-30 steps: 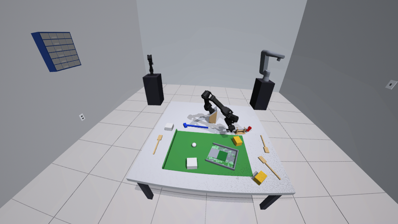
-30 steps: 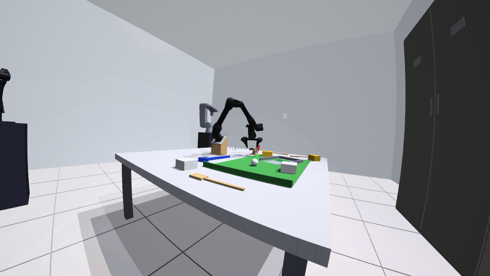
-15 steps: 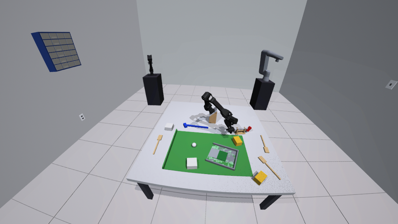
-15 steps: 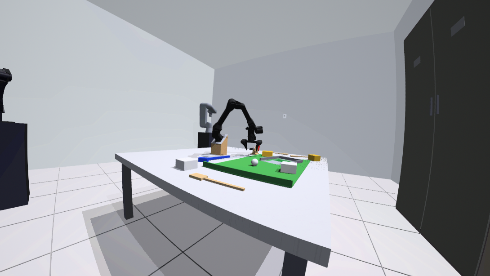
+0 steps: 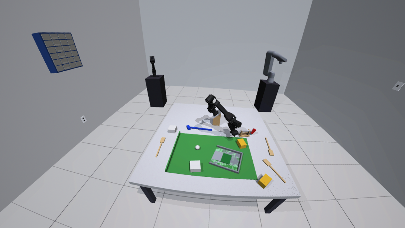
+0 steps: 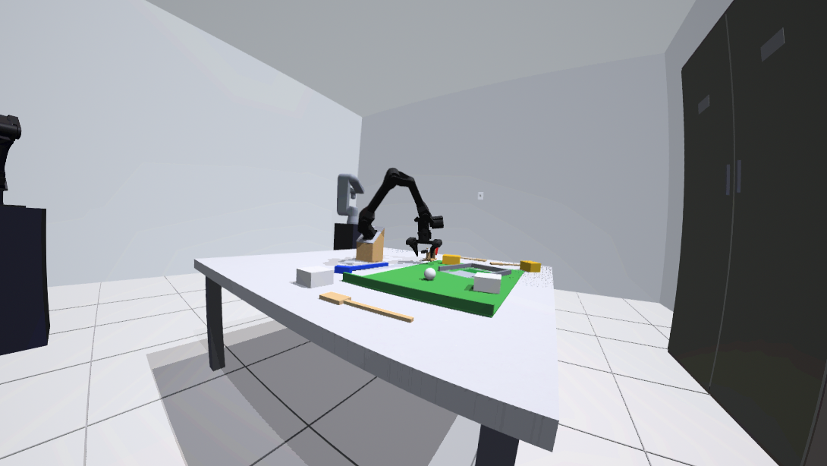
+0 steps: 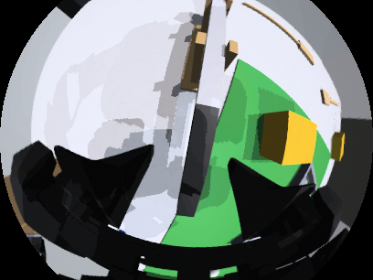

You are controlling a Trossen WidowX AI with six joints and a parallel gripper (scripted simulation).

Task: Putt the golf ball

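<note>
The blue putter is 38 cm to the right of my gripper tip, 10 cm behind it and 2 cm below it. Round my gripper tip: green mat (24 cm to the right, 24 cm ahead, 3 cm below); then wooden stand (13 cm to the left, 2 cm behind); then grey-walled frame (30 cm ahead, 10 cm to the right, 2 cm below).
</note>
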